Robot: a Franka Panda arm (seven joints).
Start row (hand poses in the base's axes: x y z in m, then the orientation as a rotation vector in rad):
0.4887 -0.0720 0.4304 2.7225 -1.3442 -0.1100
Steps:
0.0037 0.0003 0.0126 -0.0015 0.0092 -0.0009
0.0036 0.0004 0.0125 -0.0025 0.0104 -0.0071
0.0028 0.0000 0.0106 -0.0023 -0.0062 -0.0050
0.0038 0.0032 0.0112 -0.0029 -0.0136 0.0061
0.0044 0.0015 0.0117 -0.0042 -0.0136 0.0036
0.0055 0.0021 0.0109 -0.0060 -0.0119 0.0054
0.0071 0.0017 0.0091 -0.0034 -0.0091 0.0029
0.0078 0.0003 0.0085 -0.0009 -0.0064 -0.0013
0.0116 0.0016 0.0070 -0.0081 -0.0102 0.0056
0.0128 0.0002 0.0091 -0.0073 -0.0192 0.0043
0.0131 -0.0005 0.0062 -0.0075 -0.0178 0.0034
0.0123 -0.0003 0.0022 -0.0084 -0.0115 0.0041
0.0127 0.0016 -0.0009 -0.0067 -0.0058 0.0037
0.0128 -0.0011 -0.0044 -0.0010 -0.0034 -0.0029
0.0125 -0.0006 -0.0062 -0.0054 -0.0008 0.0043
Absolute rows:
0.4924 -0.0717 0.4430 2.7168 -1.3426 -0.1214
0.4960 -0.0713 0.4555 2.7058 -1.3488 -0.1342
0.4988 -0.0713 0.4661 2.7034 -1.3566 -0.1247
0.5026 -0.0681 0.4773 2.7107 -1.3510 -0.1039
0.5070 -0.0666 0.4890 2.7152 -1.3483 -0.0824
0.5125 -0.0645 0.4999 2.7186 -1.3421 -0.0617
0.5196 -0.0628 0.5090 2.7213 -1.3394 -0.0468
0.5274 -0.0625 0.5175 2.7222 -1.3425 -0.0376
0.5390 -0.0609 0.5245 2.7231 -1.3347 -0.0178
0.5518 -0.0607 0.5336 2.7269 -1.3312 0.0136
0.5649 -0.0612 0.5398 2.7292 -1.3283 0.0432
0.5772 -0.0615 0.5420 2.7289 -1.3224 0.0648
0.5899 -0.0599 0.5411 2.7278 -1.3162 0.0774
0.6027 -0.0610 0.5367 2.7261 -1.3206 0.0825
0.6152 -0.0616 0.5305 2.7248 -1.3128 0.0874

